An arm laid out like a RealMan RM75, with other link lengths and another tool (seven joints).
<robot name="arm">
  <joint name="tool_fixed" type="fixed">
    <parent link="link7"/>
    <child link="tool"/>
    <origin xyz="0.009 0.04 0.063" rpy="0 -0.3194 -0.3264"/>
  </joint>
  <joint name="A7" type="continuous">
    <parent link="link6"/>
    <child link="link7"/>
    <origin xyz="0 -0.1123 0" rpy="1.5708 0 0"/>
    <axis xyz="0 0 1"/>
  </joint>
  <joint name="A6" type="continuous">
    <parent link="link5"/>
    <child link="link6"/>
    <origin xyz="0 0 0" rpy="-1.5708 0 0"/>
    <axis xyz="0 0 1"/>
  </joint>
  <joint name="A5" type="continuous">
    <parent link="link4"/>
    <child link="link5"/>
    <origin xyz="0 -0.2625 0" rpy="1.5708 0 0"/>
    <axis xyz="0 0 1"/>
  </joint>
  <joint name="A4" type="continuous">
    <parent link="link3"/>
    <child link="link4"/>
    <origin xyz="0 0 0" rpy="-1.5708 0 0"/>
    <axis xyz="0 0 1"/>
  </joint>
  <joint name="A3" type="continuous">
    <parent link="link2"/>
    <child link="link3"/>
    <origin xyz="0 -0.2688 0" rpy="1.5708 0 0"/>
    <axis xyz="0 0 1"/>
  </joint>
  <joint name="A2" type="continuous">
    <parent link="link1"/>
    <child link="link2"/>
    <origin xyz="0 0 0" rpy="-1.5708 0 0"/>
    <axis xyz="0 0 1"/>
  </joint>
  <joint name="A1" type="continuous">
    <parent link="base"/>
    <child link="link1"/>
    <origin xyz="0 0 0.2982" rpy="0 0 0"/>
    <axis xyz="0 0 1"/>
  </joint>
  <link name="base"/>
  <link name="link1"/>
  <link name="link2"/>
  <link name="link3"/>
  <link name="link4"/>
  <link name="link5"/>
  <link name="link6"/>
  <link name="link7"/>
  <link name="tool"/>
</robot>
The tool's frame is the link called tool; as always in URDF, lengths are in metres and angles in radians. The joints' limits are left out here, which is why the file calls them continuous.
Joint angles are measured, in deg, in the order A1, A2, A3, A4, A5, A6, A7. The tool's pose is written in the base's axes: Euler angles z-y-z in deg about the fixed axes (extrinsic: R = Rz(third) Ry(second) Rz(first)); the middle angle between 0 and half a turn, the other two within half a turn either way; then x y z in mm. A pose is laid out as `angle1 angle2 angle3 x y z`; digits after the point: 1 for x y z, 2 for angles.
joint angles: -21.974, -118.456, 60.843, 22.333, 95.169, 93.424, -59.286
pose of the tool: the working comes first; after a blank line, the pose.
Where each joint sits with the arm in this pose, in the base's axes (m; each line is computed from the numbers above, not from the rounded line before):
A1: 0.0000 0.0000 0.2982
A2: 0.0000 0.0000 0.2982
A3: -0.2192 0.0884 0.1701
A4: -0.2192 0.0884 0.1701
A5: -0.4060 0.2578 0.0972
A6: -0.4060 0.2578 0.0972
A7: -0.3420 0.2794 0.0075
the tool: -0.2854 0.2566 -0.0365

142.96 159.21 0.34 -285.4 256.6 -36.5
